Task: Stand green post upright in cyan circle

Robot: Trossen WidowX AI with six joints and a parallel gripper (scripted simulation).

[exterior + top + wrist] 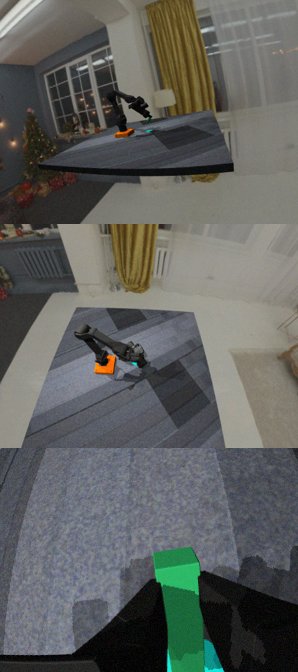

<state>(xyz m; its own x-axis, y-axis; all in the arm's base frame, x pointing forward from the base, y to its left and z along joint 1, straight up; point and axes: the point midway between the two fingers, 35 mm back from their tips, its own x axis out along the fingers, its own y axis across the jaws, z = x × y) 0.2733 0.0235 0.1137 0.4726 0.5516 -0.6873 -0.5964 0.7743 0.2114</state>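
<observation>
Now: gripper tip 40 mm past the cyan circle, 10 mm to the left of it and 130 mm above it. The rest, counted from my gripper tip: green post (10 mm behind, 10 mm to the right, 20 mm below).
</observation>
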